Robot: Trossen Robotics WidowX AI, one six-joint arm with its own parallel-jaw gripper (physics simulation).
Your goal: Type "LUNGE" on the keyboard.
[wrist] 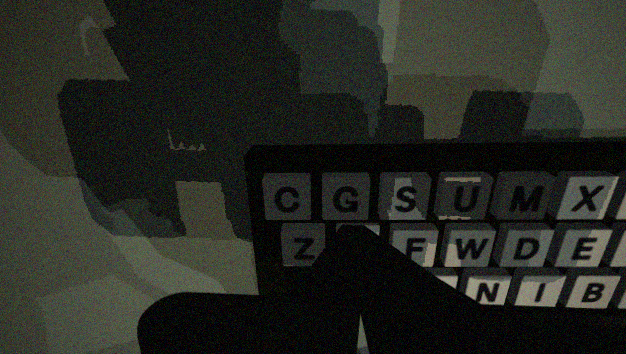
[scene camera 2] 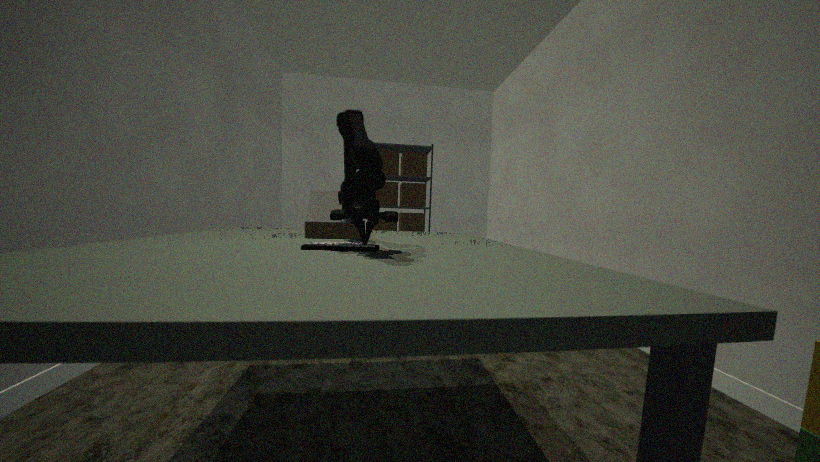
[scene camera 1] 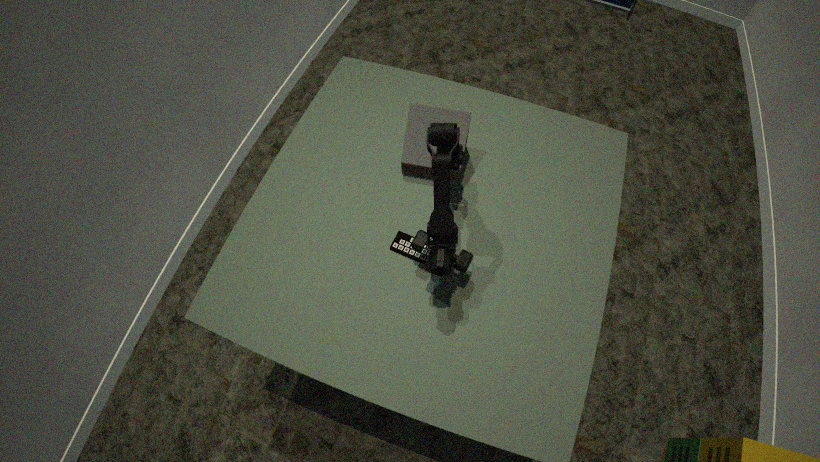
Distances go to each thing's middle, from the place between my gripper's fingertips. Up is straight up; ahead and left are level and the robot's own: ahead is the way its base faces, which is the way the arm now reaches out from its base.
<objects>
Right now my hand is 70 mm to the left of the black keyboard [wrist: 273, 279].
</objects>
